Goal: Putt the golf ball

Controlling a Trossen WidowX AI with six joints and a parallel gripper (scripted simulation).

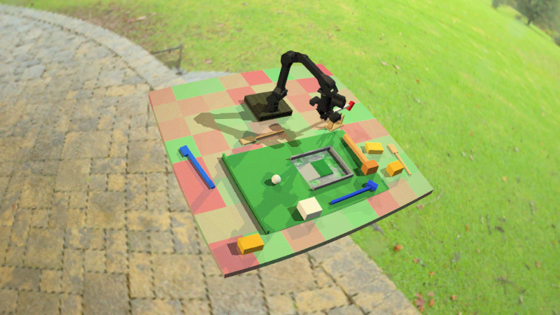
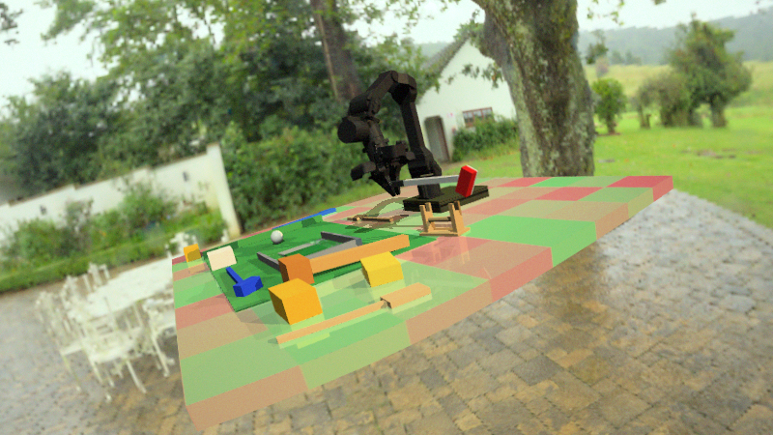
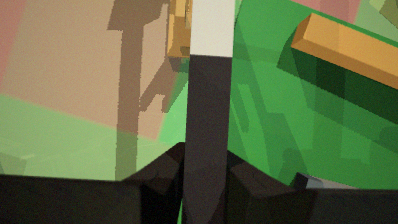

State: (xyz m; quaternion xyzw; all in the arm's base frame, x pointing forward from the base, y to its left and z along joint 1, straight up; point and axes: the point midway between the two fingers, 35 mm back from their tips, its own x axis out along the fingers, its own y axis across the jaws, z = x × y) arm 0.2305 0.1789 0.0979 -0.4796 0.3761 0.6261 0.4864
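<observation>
My gripper tip is 3 cm past the red putter, 11 cm to the right of it and 3 cm below it. The rest, counted from my gripper tip: green mat 25 cm ahead, 21 cm to the right, 10 cm below; blue putter 44 cm ahead, 6 cm to the right, 8 cm below; wooden stand 4 cm behind, 13 cm to the left, 7 cm below.
</observation>
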